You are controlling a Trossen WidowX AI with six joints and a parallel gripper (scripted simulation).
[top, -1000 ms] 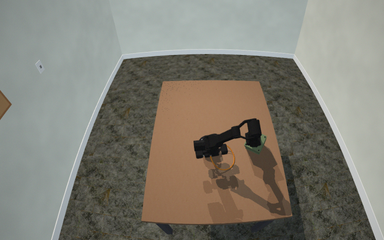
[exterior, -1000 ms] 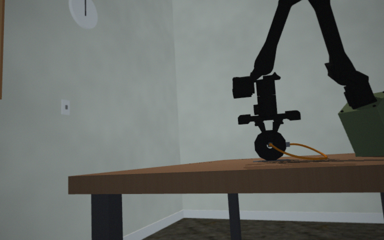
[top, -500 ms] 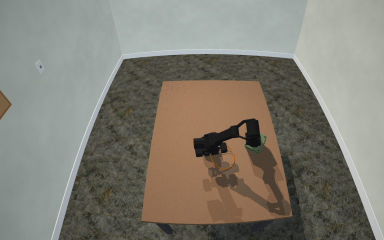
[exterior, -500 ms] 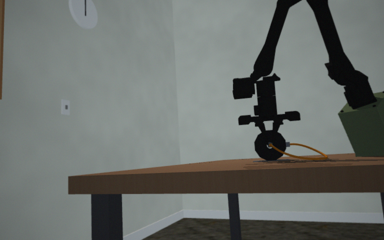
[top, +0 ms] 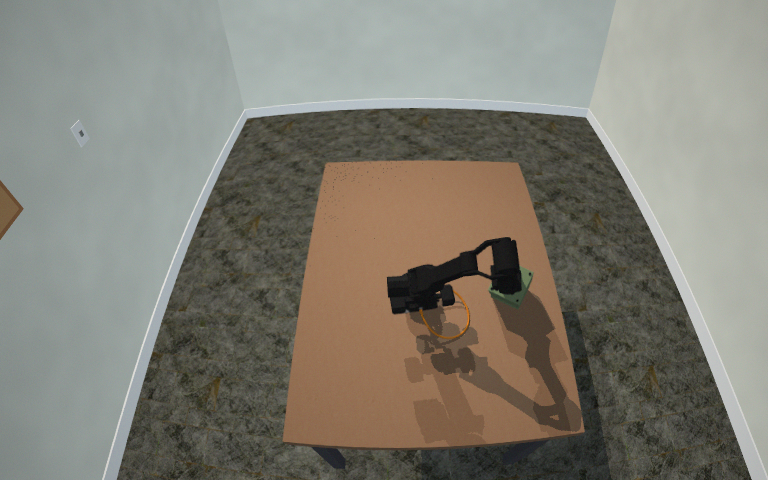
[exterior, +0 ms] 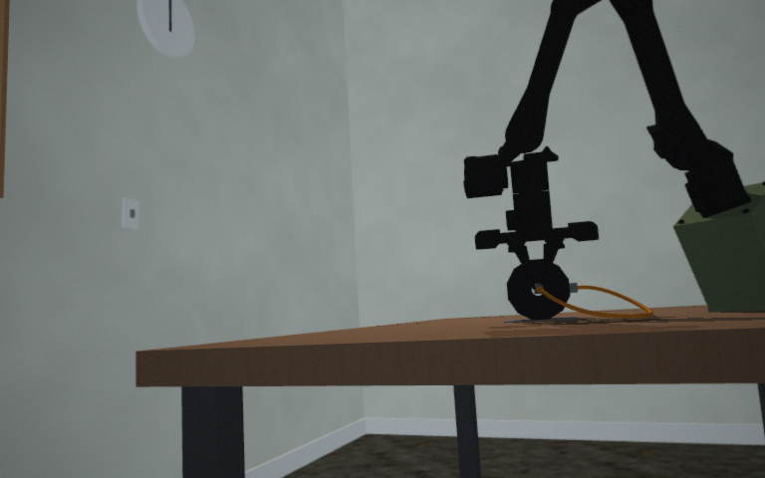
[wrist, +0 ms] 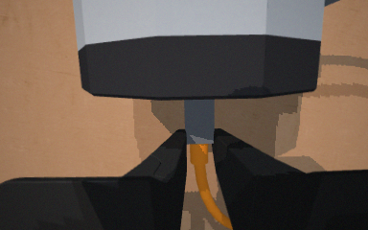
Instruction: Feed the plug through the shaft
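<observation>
My gripper is now 40 mm above the orange cable. From my hand the other things lie so: plug: 10 mm ahead, 20 mm to the right, 30 mm below; then grey stub: 30 mm behind, 90 mm to the right, 30 mm below.
</observation>
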